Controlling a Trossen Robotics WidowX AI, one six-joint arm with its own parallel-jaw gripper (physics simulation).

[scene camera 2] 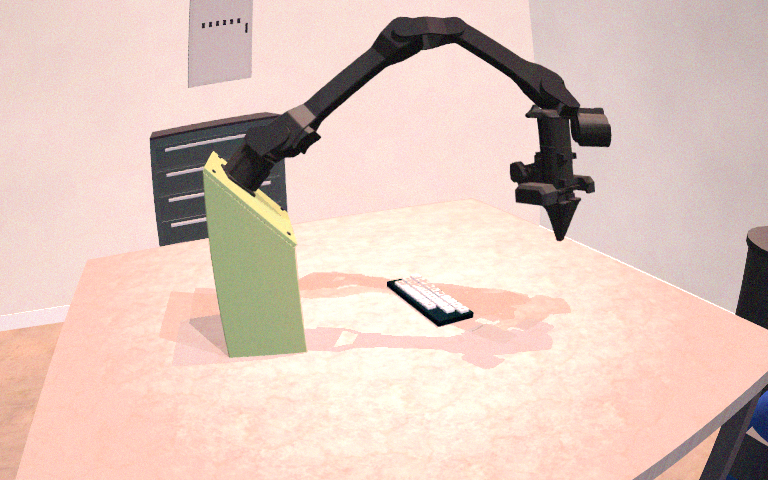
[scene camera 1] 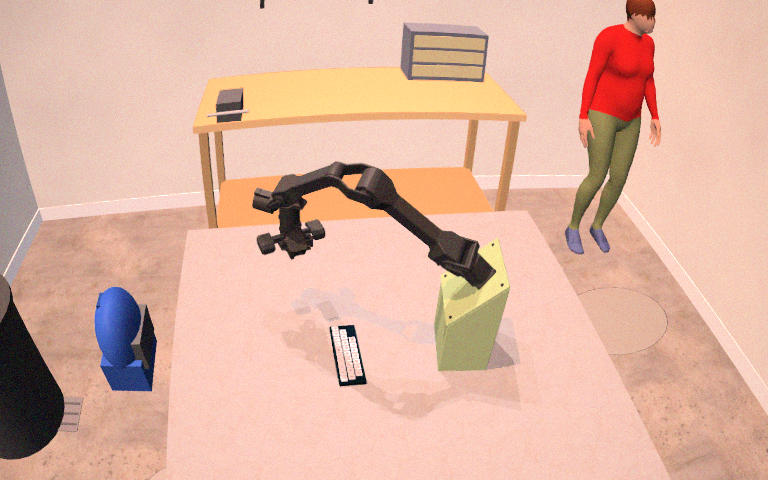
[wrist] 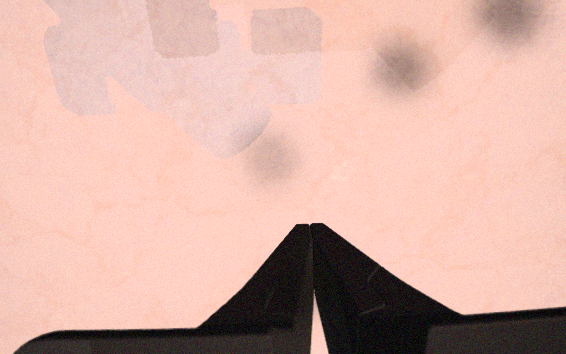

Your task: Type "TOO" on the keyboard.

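Where they show: gripper, between the fingertips: point(scene camera 2: 559, 240) point(scene camera 1: 291, 258) point(wrist: 309, 236); arm's base, origin of its link: point(scene camera 2: 236, 180) point(scene camera 1: 482, 275).
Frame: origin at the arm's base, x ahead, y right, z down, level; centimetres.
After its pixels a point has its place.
Observation:
A small keyboard point(scene camera 1: 347, 355) @[z 25.6, x 31.5, y 11.4 cm] point(scene camera 2: 430, 301) @[z 25.5, x 28.7, y 15.3 cm] with white keys and a dark case lies flat on the pale table point(scene camera 1: 237, 430) @[z 27.1, x 69.3, y 0.0 cm] point(scene camera 2: 362, 418) @[z 27.0, x -3.8, y 33.7 cm]. It does not show in the wrist view, and its key letters are too small to read. My gripper point(scene camera 2: 560, 238) @[z 10.8, x 35.3, y 38.9 cm] point(wrist: 309, 236) @[z 10.8, x 35.3, y 38.9 cm] is shut and empty, pointing down. It hangs well above the table, beyond the keyboard's far side as seen from the arm's base, and touches nothing. In the wrist view its two fingertips meet over bare table surface, with the arm's shadow at the upper left.
The arm stands on a tall green pedestal point(scene camera 1: 467, 339) @[z 13.9, x 6.7, y -6.7 cm] point(scene camera 2: 257, 283) @[z 14.3, x -3.1, y 9.8 cm] on the table. Behind the table is a wooden workbench point(scene camera 1: 339, 96) with a drawer box point(scene camera 1: 447, 55). A person point(scene camera 1: 620, 79) stands at the back right. A dark drawer cabinet point(scene camera 2: 184, 186) stands behind the pedestal.

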